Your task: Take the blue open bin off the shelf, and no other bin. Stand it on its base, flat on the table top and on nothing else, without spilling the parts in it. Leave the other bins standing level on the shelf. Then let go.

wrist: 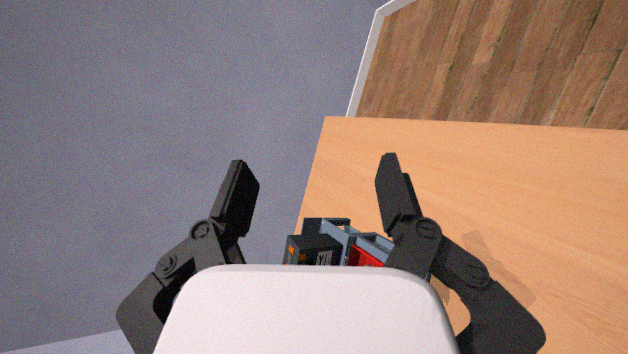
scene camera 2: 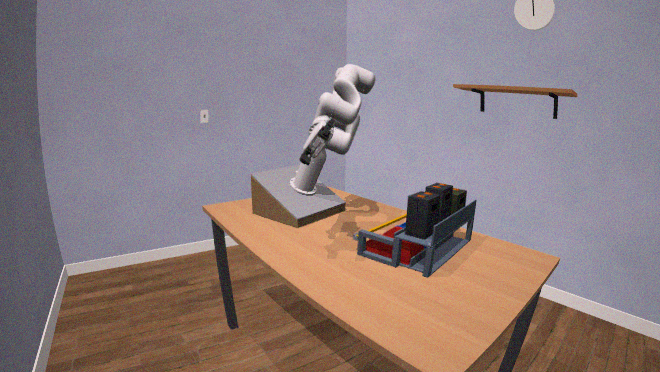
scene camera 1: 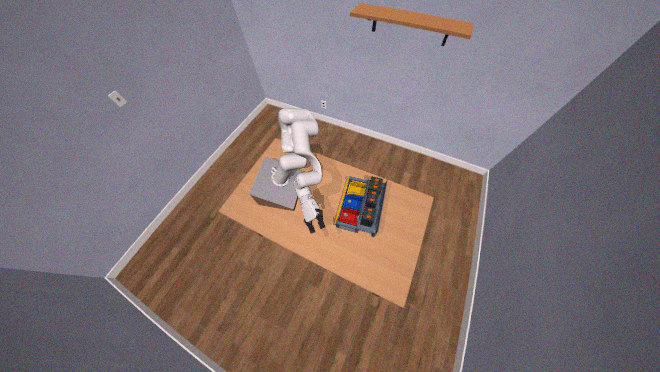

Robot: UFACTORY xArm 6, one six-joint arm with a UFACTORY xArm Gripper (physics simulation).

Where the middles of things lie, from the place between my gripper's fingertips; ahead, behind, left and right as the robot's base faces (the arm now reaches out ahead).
The red bin (scene camera 2: 408, 249) is 50 mm ahead of my hand, 260 mm to the left of it and 310 mm below it.
